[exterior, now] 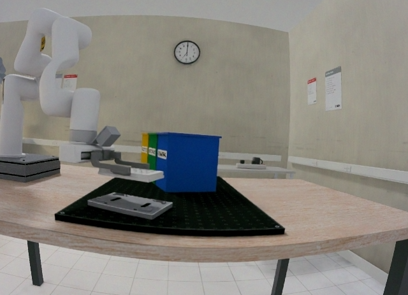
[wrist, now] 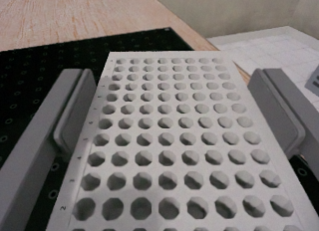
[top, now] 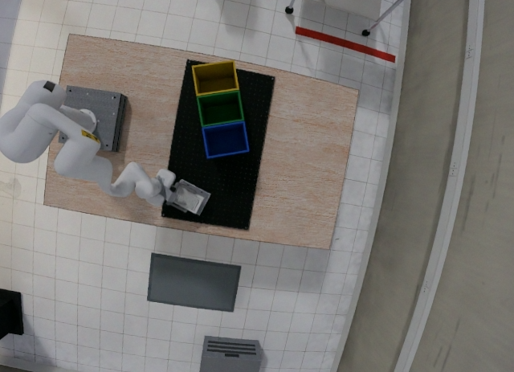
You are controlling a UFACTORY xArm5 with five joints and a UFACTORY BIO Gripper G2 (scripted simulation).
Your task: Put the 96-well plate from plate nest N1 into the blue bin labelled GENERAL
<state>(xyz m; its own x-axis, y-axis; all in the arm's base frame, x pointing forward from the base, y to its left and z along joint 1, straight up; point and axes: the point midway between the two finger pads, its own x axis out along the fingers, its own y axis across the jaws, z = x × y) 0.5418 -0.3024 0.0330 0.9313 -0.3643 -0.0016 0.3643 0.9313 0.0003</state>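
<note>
Now: the grey plate nest N1 80 mm below my hand. From my hand the other things lie so: green bin: 410 mm to the left, 110 mm ahead; then white 96-well plate: 10 mm below; then blue general bin: 290 mm to the left, 150 mm ahead.
</note>
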